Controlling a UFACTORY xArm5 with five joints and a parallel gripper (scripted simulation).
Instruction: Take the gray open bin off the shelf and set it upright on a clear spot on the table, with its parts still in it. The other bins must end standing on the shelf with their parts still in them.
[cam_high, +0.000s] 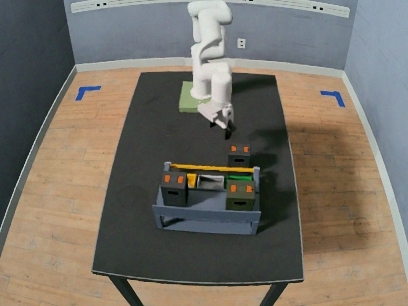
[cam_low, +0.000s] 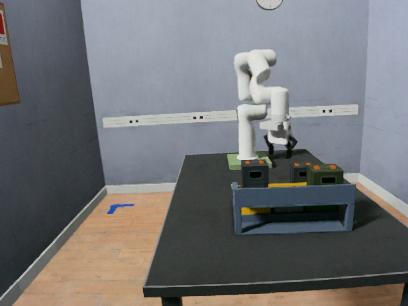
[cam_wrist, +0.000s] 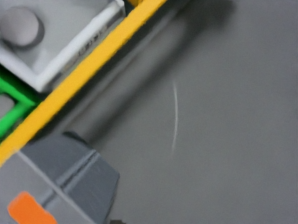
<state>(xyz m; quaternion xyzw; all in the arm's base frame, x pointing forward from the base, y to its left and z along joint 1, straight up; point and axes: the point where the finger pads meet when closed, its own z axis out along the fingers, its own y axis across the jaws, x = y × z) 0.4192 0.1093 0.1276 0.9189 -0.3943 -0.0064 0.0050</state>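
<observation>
Right now the yellow bar is 12 cm ahead of my hand, 10 cm below it and 2 cm to the right of it. Also, from my hand: blue-gray shelf (25 cm ahead, 9 cm below, 3 cm to the right); then green bin (22 cm ahead, 12 cm below, 9 cm to the left); then gray open bin (23 cm ahead, 12 cm below, 2 cm to the right).
</observation>
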